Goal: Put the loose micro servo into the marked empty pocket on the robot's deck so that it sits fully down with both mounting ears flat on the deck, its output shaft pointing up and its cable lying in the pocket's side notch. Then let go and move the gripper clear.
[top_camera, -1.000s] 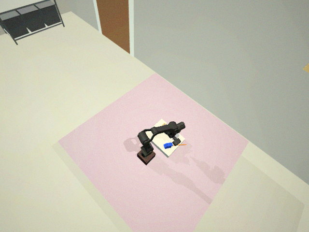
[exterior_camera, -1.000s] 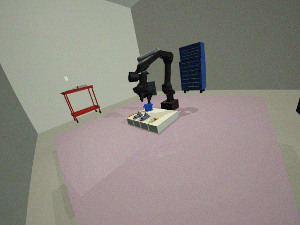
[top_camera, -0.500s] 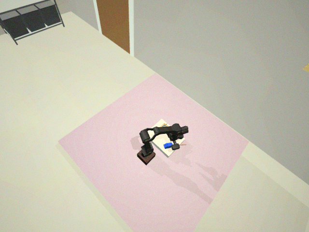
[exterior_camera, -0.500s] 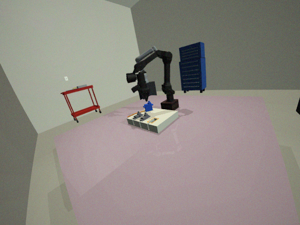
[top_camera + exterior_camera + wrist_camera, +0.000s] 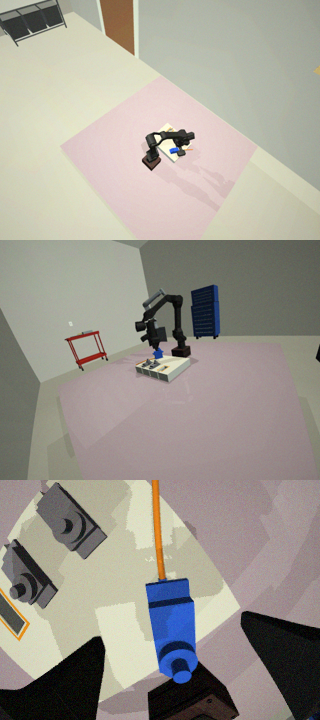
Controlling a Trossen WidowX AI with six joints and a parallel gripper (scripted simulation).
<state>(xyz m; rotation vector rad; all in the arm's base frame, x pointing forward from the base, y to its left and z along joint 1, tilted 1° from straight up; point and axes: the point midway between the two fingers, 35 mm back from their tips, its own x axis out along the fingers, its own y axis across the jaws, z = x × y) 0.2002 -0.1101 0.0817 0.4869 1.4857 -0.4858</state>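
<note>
My gripper tip is now 1 cm short of the white deck, 9 cm to the right of it and 9 cm above it.
</note>
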